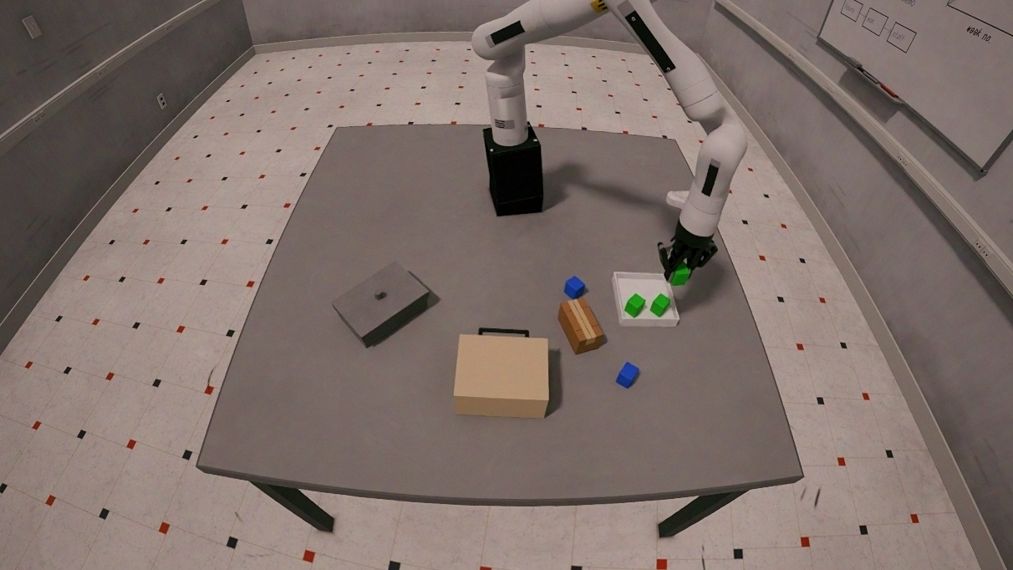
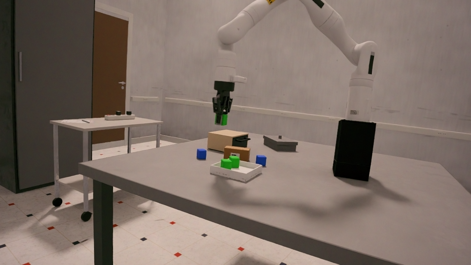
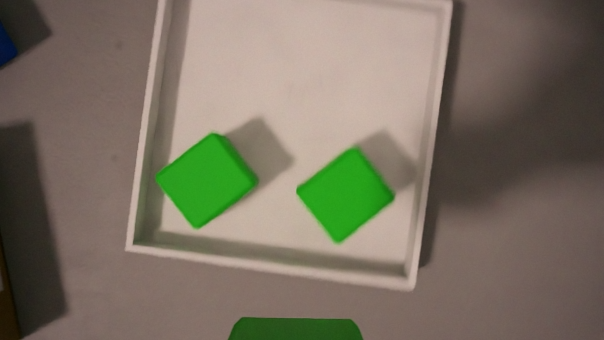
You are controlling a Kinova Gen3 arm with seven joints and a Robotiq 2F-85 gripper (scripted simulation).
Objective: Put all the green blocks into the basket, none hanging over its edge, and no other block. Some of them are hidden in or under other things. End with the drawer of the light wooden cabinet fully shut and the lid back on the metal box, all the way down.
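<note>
My hand is 180 mm above the white basket, 70 mm past it and 30 mm to the left of it. Round my hand: light wooden cabinet 320 mm to the right, 220 mm ahead, 150 mm below; then brown cardboard box 180 mm to the right, 160 mm below, 50 mm ahead; then drawer 320 mm to the right, 210 mm ahead, 150 mm below.
</note>
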